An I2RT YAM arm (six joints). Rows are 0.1 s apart.
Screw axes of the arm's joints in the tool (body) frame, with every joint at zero. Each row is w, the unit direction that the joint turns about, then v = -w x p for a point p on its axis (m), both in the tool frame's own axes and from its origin. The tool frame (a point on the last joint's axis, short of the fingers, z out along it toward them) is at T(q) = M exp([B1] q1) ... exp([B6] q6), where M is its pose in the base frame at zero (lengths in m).
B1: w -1 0 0 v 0 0.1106 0
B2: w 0 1 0 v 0.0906 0 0.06
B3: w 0 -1 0 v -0.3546 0 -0.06
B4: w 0 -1 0 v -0.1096 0 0
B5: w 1 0 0 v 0 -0.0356 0
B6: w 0 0 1 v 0 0 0
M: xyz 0.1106 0 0.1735 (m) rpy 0 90 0 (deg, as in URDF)
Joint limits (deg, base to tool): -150..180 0..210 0..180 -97..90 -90..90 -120..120
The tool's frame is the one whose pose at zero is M.
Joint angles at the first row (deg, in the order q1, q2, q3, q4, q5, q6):
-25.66 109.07 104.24 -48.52 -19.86 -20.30
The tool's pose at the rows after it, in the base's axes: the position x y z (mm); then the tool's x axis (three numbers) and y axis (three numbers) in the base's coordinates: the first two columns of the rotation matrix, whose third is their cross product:
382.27, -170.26, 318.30, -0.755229, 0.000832, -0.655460, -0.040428, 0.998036, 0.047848
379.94, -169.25, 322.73, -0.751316, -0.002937, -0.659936, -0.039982, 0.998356, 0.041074
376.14, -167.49, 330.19, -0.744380, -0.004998, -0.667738, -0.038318, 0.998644, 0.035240
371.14, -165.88, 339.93, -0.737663, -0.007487, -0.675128, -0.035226, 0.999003, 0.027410
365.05, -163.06, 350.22, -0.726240, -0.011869, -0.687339, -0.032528, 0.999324, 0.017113
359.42, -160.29, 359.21, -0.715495, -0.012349, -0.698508, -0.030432, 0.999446, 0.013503
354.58, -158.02, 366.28, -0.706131, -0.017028, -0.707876, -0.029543, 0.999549, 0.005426
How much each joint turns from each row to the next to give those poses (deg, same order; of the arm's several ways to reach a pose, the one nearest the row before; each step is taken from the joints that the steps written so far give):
0.00 -0.26 0.17 -0.35 0.00 0.00
0.00 -0.62 0.09 -0.26 0.17 -0.09
0.00 -0.96 0.26 -0.53 0.09 0.09
-0.09 -1.06 0.71 -1.05 0.18 0.00
0.00 -1.49 0.17 -0.53 0.17 0.09
0.00 -1.32 0.18 -0.52 -0.08 0.26
0.00 -1.14 0.00 -0.27 0.08 0.00

